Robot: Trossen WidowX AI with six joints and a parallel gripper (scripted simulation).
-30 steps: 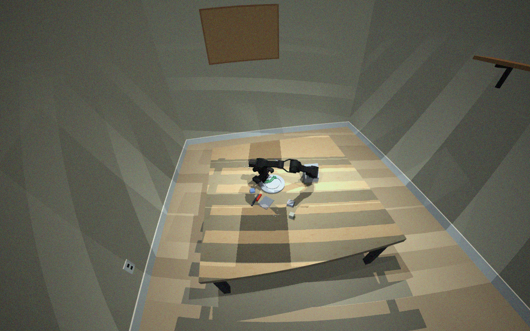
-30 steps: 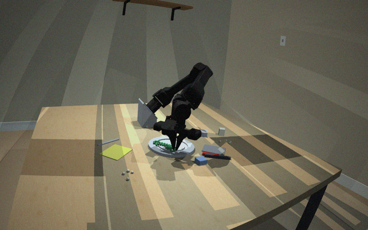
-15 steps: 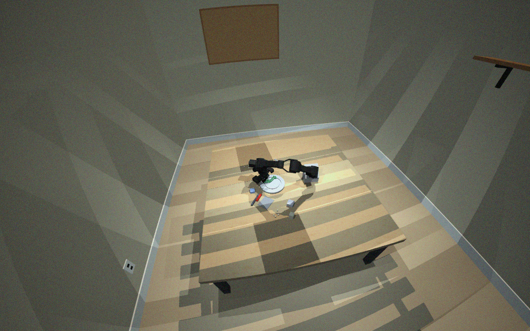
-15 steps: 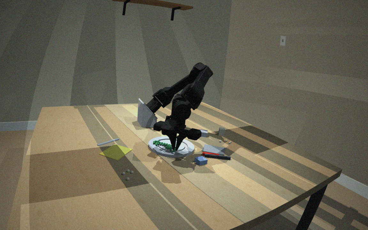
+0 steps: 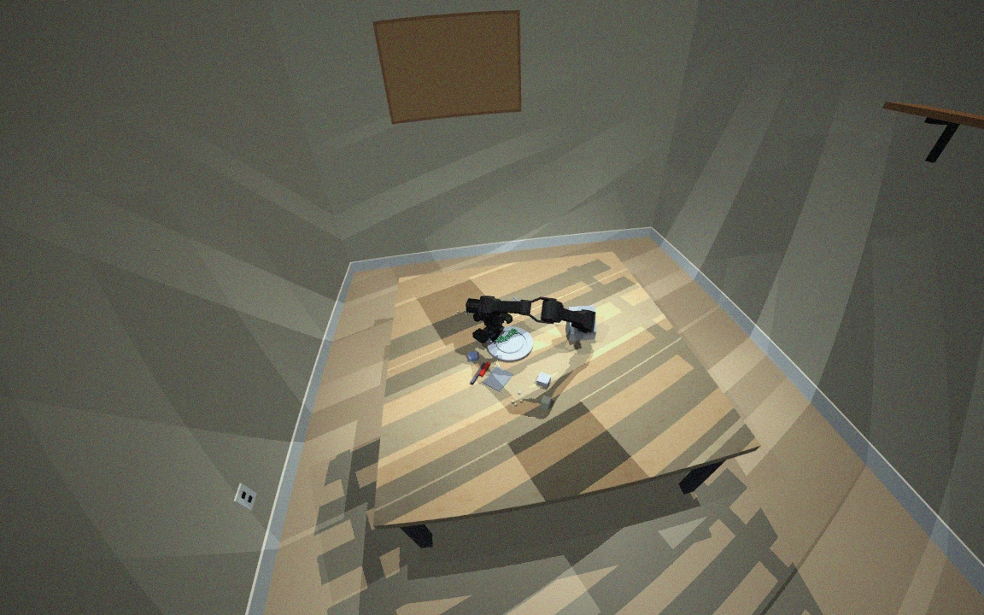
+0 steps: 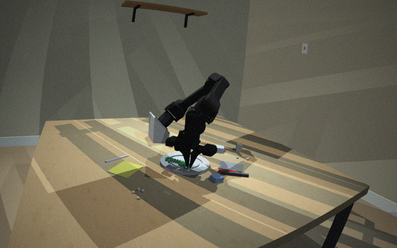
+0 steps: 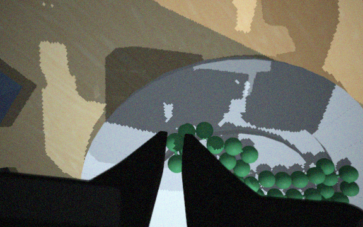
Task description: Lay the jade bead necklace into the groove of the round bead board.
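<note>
Now: gripper tip 60 mm past the round grey bead board, 20 mm to the right of it and 10 mm above it. Round my gripper tip: grey plate (30 mm ahead, 190 mm to the left, 20 mm below); blue block (100 mm ahead, 50 mm to the left, 10 mm below); red and black pen (90 mm ahead, 140 mm to the left, 10 mm below).
</note>
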